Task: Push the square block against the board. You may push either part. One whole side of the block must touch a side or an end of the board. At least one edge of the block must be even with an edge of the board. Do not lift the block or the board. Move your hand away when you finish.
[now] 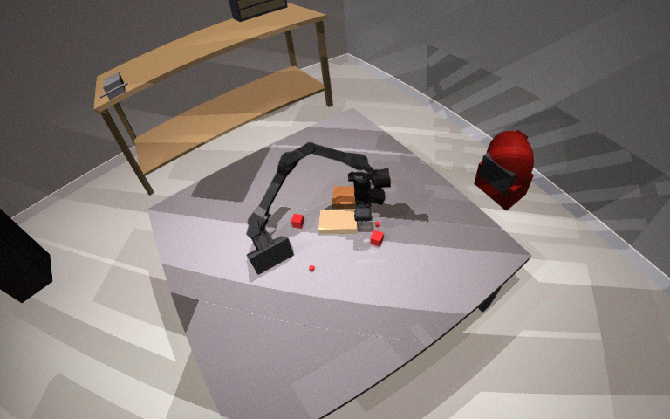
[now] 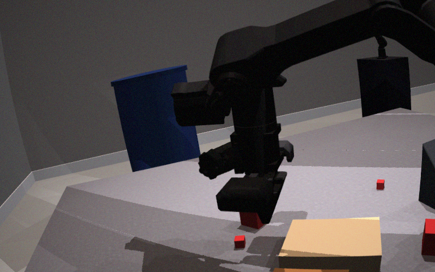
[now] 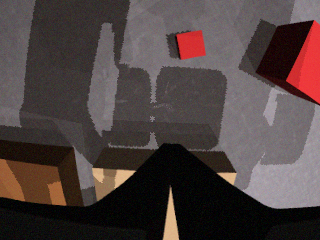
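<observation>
My gripper tip is now 80 mm past the tan board, 70 mm to the right of it and 40 mm above it. From my gripper tip the other things lie so: orange square block 30 mm ahead, 150 mm to the left, 40 mm below.
</observation>
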